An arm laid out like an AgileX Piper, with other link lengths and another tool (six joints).
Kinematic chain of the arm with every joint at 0, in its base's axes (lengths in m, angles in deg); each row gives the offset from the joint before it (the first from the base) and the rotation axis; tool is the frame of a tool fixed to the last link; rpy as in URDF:
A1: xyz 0 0 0.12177 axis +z
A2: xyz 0 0 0 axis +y
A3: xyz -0.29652 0 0.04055 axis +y
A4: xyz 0.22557 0 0.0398 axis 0.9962 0 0.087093
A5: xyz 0 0 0 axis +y
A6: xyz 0.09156 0 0.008 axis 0.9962 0 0.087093
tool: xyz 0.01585 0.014 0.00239 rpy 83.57 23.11 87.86
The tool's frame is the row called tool.
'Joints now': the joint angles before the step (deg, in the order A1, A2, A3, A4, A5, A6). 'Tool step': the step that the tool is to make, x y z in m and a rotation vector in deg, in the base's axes. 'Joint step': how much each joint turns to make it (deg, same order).
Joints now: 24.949 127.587 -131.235 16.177 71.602 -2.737
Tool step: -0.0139 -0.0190 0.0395 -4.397 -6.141 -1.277
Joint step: -0.006 -5.466 -0.013 -6.805 1.726 0.355
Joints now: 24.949 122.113 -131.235 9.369 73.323 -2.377
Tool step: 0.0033 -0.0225 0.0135 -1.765 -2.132 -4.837
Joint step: -1.888 -1.896 -0.034 -3.834 0.408 2.371
